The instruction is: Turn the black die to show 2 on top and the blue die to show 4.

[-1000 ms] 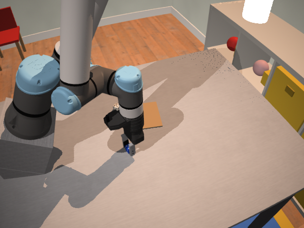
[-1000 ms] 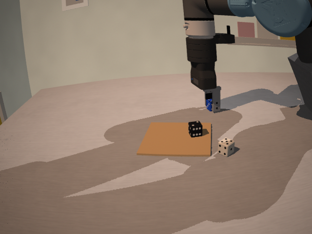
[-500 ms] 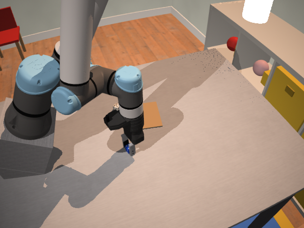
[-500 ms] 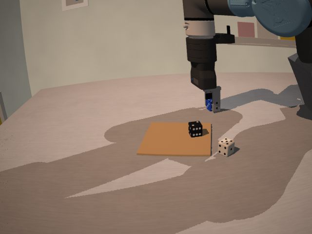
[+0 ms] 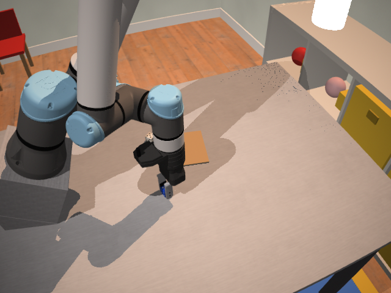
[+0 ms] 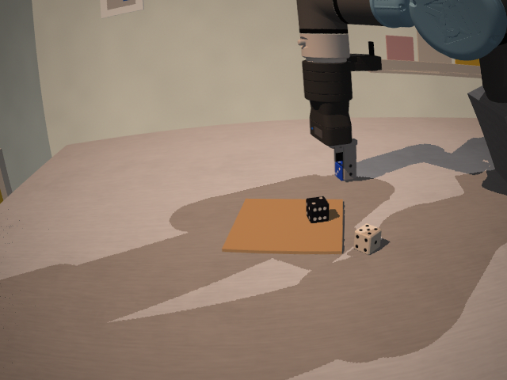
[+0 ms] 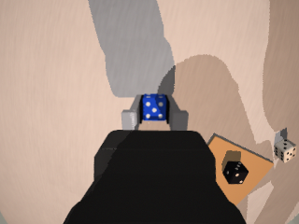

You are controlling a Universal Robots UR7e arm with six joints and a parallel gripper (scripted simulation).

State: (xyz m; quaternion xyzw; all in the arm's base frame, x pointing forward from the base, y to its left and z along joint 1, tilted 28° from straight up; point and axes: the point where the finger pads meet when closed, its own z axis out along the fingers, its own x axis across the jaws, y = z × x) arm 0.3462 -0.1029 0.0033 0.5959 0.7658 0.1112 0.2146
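My gripper is now 1 cm above the blue die. Round my hand: white die (22 cm to the left, 2 cm ahead, 1 cm below); then black die (14 cm to the left, 7 cm ahead); then orange mat (14 cm to the left, 11 cm ahead, 2 cm below).
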